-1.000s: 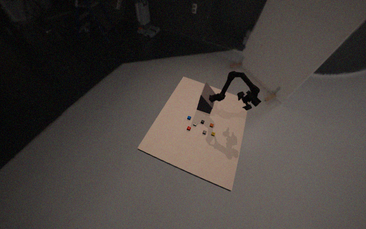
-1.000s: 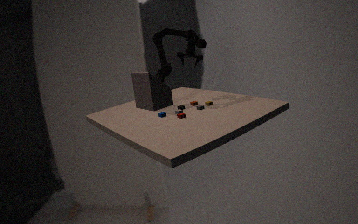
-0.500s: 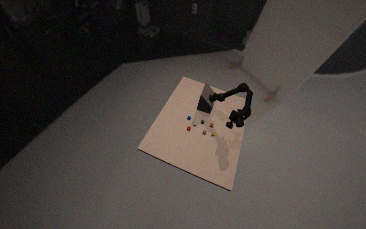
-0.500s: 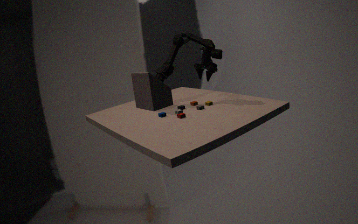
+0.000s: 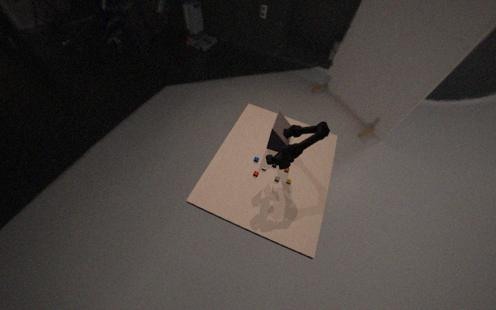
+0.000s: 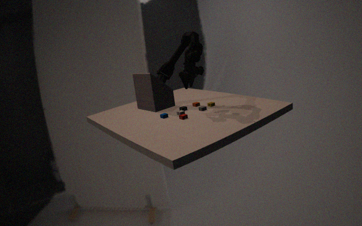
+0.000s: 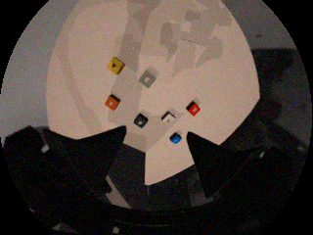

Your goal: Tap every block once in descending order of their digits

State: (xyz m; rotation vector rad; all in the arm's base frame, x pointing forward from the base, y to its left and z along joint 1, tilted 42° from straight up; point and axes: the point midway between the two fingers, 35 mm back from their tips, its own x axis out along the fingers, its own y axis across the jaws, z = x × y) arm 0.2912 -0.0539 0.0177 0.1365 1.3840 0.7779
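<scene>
My gripper tip is 5 cm short of the red block, 12 cm to the left of it and 13 cm above it. Also, from my gripper tip: white block: 2 cm behind, 7 cm to the right, 13 cm below; black block: 7 cm behind, 13 cm below; grey block: 5 cm ahead, 4 cm to the left, 13 cm below.
</scene>
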